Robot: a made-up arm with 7 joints. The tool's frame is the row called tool.
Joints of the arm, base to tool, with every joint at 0 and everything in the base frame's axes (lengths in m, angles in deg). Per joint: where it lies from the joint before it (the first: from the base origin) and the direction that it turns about. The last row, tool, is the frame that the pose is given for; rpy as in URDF.
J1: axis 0.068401 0.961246 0.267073 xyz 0 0 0
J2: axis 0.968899 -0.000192 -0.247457 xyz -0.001 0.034 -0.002
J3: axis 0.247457 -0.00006 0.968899 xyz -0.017 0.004 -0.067
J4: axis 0.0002 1 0.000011 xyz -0.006 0 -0.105
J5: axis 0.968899 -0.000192 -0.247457 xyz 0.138 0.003 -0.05
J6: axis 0.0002 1 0.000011 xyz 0.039 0 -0.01
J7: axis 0.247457 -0.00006 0.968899 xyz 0.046 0 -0.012
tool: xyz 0 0 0 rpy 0 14.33 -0.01
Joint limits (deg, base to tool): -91.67..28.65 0..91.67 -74.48..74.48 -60..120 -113..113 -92.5..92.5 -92.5..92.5
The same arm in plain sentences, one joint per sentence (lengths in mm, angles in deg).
The arm has seven revolute joints in a row. What follows holds with every joint at zero, and every direction is one of the base frame's. Joint 1 sits at the same point as the base frame's origin and rotates about the direction (0.068403, 0.961235, 0.26711), from -91.67 to 28.65 deg. Joint 2 sits 1.0 mm along -x and 34.0 mm along +y and 2.0 mm along -z from joint 1 and rotates about the direction (0.968889, -0.0002, -0.247497), from 0.00 to 91.67 deg. Joint 3 sits 17.0 mm along -x and 4.0 mm along +y and 67.0 mm along -z from joint 2 and rotates about the direction (0.247497, -0.0001, 0.968889), from -74.48 to 74.48 deg. Joint 4 sits 6.0 mm along -x and 105.0 mm along -z from joint 3 and rotates about the direction (0.0002, 1, 0), from -60.00 to 120.00 deg. Joint 5 sits 138.0 mm along +x and 3.0 mm along +y and 50.0 mm along -z from joint 4 and rotates about the direction (0.968889, -0.0002, -0.247497), from -113.00 to 113.00 deg. Joint 6 sits 39.0 mm along +x and 10.0 mm along -z from joint 5 and rotates about the direction (0.0002, 1, 0), from -92.50 to 92.50 deg. Joint 7 sits 46.0 mm along +x and 12.0 mm along -z from joint 6 and rotates about the direction (0.247497, -0.0001, 0.968889), from -92.50 to 92.50 deg. The tool frame, which is the frame that the pose is given for, sits at the same point as joint 7; its axes are the base frame's turned by roll 0.00, pitch 14.33 and yaw -0.01 deg (as in URDF: about the fixed x, then y, then z).
